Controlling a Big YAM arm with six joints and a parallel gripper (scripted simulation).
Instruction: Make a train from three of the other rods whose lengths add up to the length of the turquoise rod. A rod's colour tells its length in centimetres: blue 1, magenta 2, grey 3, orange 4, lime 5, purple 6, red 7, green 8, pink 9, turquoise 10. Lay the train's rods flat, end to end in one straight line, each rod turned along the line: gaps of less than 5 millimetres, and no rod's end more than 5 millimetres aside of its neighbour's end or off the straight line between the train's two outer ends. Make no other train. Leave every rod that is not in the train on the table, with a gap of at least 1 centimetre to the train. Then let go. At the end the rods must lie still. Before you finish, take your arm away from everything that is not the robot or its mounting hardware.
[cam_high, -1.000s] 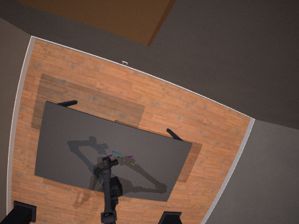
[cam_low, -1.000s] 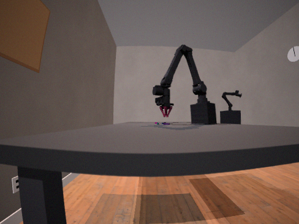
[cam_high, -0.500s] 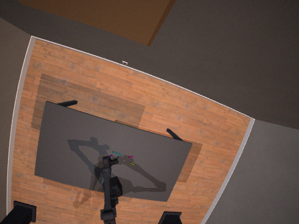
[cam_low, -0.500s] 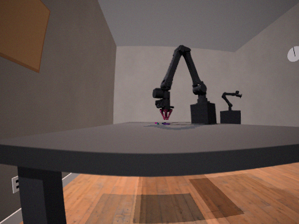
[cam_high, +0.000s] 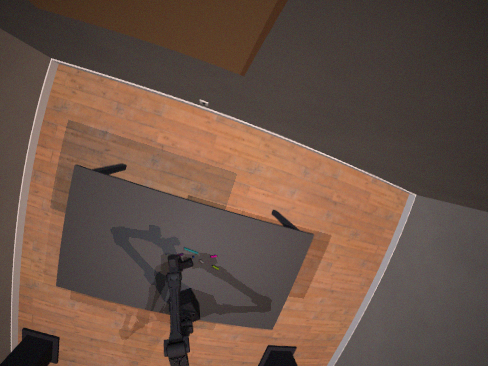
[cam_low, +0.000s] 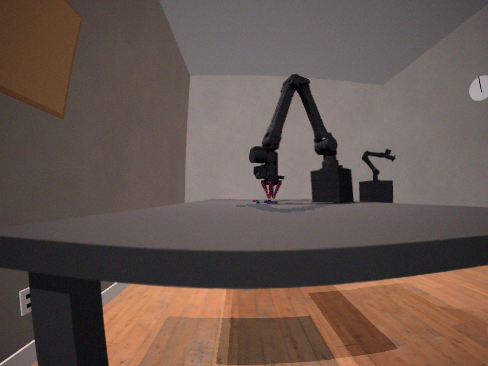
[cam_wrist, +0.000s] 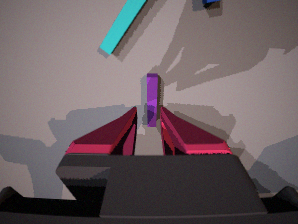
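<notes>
My hand is 3 cm above the purple rod. The rest, counted from my hand: turquoise rod: 5 cm ahead, 7 cm to the right, 3 cm below; blue rod: 1 cm ahead, 10 cm to the right, 3 cm below; grey rod: 1 cm behind, 16 cm to the right, 3 cm below.
</notes>
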